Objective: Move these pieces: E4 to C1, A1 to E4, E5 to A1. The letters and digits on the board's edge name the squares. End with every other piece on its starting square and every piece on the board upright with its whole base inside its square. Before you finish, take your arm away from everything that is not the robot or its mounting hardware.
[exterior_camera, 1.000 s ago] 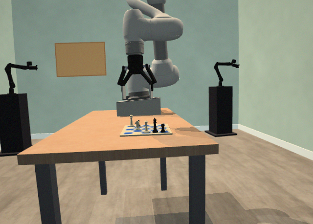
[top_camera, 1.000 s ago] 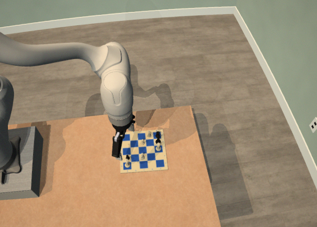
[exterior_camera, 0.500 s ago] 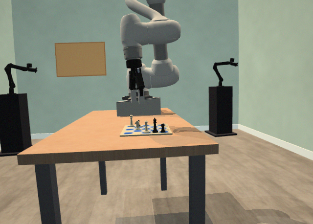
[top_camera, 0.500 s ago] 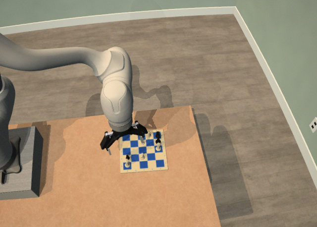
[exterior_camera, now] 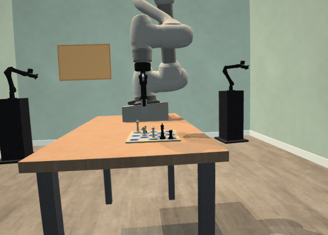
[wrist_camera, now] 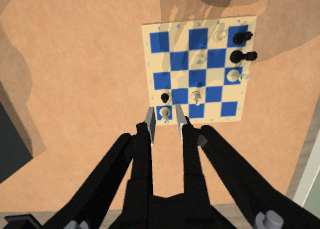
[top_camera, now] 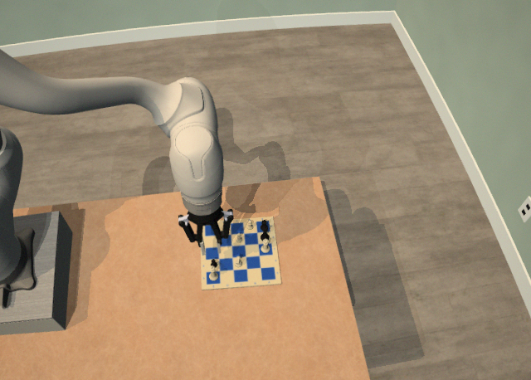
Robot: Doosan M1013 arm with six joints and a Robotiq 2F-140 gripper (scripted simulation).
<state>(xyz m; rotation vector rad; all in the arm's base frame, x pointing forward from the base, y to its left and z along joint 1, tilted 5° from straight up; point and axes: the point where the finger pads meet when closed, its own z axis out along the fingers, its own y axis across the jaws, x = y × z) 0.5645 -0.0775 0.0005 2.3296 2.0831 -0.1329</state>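
My hand is 90 mm above the tall white piece, 30 mm to the left of it and 10 mm past it. From my hand the other things lie so: chessboard 130 mm below, 80 mm ahead, 30 mm to the left.
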